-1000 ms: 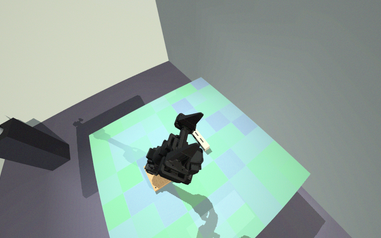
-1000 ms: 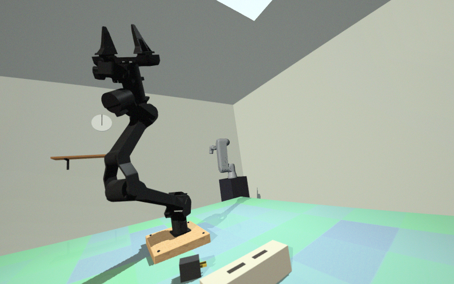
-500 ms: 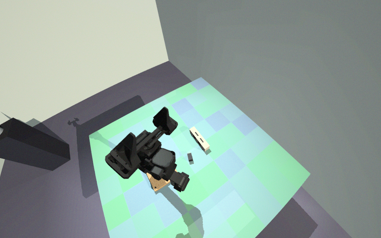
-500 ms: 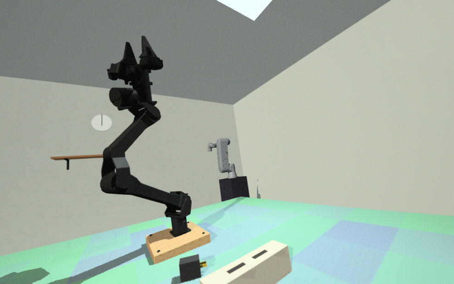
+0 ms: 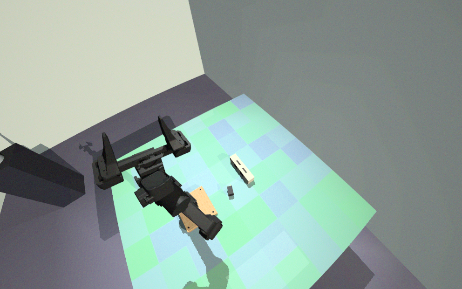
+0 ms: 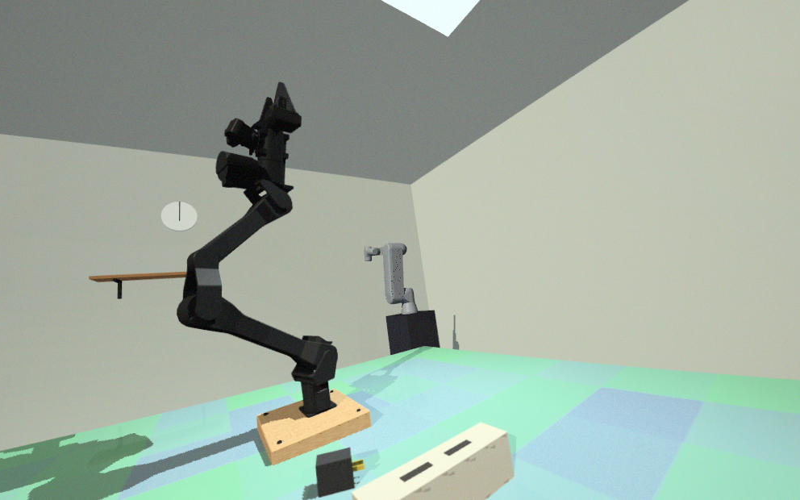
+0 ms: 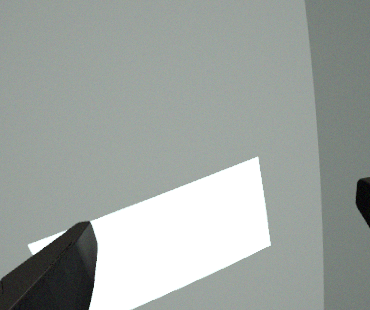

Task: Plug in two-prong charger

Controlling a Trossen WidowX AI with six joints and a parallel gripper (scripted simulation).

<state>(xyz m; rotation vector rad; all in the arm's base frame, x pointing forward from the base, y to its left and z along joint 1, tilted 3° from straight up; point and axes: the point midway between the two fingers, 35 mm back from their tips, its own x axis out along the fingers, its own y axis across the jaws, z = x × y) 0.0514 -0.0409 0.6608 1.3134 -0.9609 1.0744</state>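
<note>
Right now my gripper tip is 15 cm short of the grey charger, 2 cm to the right of it and 70 cm above it.
</note>
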